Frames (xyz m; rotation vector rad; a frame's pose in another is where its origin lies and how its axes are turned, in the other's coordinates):
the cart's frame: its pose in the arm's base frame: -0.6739 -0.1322 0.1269 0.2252 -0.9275 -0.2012
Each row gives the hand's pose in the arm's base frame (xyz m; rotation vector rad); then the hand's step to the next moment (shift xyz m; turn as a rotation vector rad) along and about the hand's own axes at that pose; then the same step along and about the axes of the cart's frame.
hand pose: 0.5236 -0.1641 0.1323 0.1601 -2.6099 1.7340
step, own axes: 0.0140 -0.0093 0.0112 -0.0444 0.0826 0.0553
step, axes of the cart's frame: 0.0006 -0.0139 0.0146 -0.0493 -0.0396 -0.0886
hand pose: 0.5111 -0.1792 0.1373 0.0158 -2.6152 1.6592
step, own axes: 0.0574 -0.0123 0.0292 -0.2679 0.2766 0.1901
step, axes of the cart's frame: -0.0247 -0.0335 0.0507 -0.0993 -0.1318 -0.3964
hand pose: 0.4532 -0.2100 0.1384 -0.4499 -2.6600 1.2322
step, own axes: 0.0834 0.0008 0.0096 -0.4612 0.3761 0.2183
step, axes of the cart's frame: -0.0563 0.0141 0.0606 -0.0567 -0.1697 -0.6081
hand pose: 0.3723 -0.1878 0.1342 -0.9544 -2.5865 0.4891
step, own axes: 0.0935 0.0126 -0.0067 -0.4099 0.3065 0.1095
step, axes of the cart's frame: -0.0386 0.0708 0.0494 0.0287 -0.1282 -0.5066
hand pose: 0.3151 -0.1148 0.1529 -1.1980 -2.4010 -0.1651
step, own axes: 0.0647 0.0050 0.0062 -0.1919 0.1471 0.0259
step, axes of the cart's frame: -0.0152 0.0538 0.0335 0.0386 -0.0581 -0.2329
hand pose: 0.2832 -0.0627 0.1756 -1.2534 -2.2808 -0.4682
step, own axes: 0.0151 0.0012 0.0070 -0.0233 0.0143 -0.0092
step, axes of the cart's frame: -0.0061 0.0142 0.0064 0.0145 -0.0121 -0.0218
